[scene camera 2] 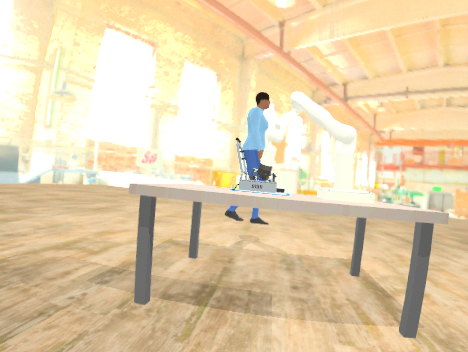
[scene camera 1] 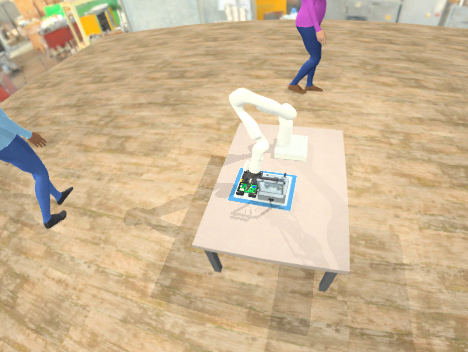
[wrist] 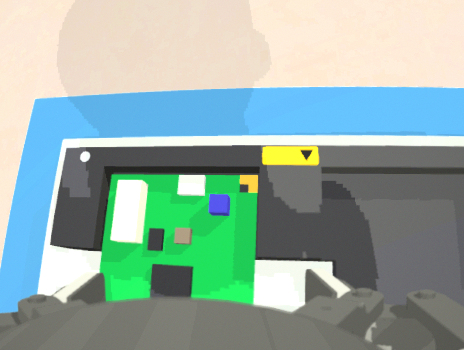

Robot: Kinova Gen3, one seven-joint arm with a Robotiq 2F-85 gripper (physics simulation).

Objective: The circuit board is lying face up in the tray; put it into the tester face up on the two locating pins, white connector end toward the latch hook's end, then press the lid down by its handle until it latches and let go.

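Where they show: gripper, fingertip midpoint: [scene camera 1: 248, 186] [wrist: 205, 294]; arm's base at its link origin: [scene camera 2: 342, 189] [scene camera 1: 284, 142].
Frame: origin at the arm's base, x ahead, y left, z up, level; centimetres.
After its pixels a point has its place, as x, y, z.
The green circuit board [wrist: 179, 233] [scene camera 1: 248, 188] lies face up in the dark tray [wrist: 300, 226] {39.5, -21.6, -2.7}, with its white connector [wrist: 128, 210] {47.1, -22.5, -2.7} at the left in the wrist view. My gripper [wrist: 205, 294] {43.6, -18.9, -3.3} [scene camera 1: 247, 184] {43.6, -18.9, -3.3} [scene camera 2: 263, 172] is open and low over the board, one finger on each side of its near end, holding nothing. The grey tester [scene camera 1: 272, 188] {54.3, -1.1, 10.6} [scene camera 2: 257, 185] {43.7, 7.0, -2.0} stands right beside the tray. Its lid [scene camera 2: 239, 158] {54.1, 5.2, 10.8} stands raised, as scene camera 2 shows. The locating pins and the latch hook are too small to make out.
Tray and tester sit on a white plate [wrist: 51, 271] {52.3, -19.7, -4.9} on a blue mat [wrist: 149, 112] {47.5, -28.6, -5.3} [scene camera 1: 234, 198] {53.7, -26.2, -5.3} on the table [scene camera 1: 302, 235] {73.3, 19.5, -5.5} [scene camera 2: 340, 210] {11.4, 46.3, -7.8}. A yellow label [wrist: 289, 155] {39.9, -24.7, -2.7} marks the tray's far rim. The arm's base [scene camera 1: 290, 147] {4.2, 5.1, -0.4} stands behind. Two people [scene camera 1: 310, 41] [scene camera 2: 257, 132] walk nearby.
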